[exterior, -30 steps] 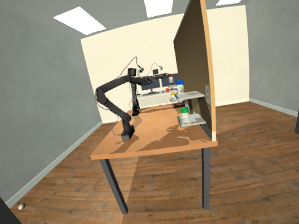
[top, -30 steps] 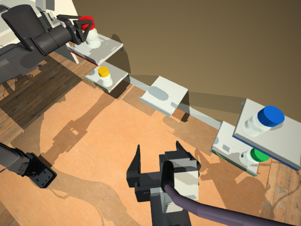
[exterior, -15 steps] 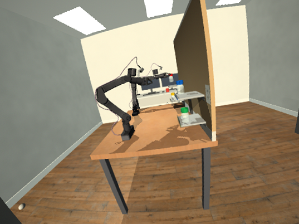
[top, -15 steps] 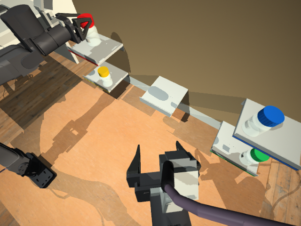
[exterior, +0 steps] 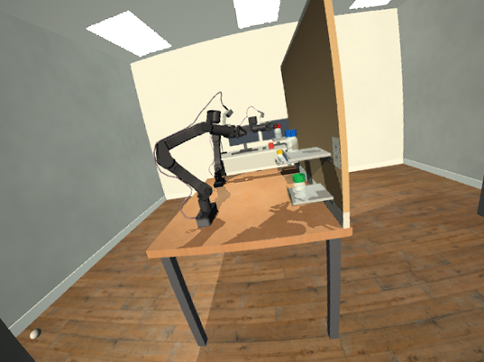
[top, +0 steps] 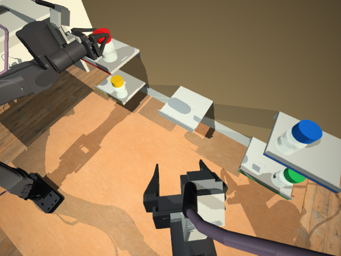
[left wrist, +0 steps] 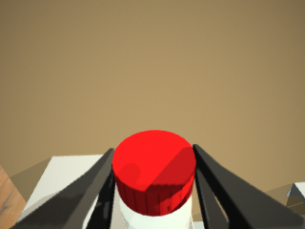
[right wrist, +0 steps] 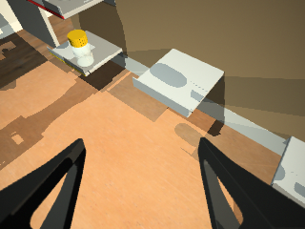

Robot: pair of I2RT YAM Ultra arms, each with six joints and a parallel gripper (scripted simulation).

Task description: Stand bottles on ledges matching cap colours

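My left gripper is now 50 mm above the red-capped bottle. The rest, counted from my left hand: yellow-capped bottle: 10 mm behind, 260 mm below; blue-capped bottle: 60 mm behind, 680 mm to the right, 70 mm below; brown wall: 110 mm ahead, 360 mm to the right, 40 mm above.
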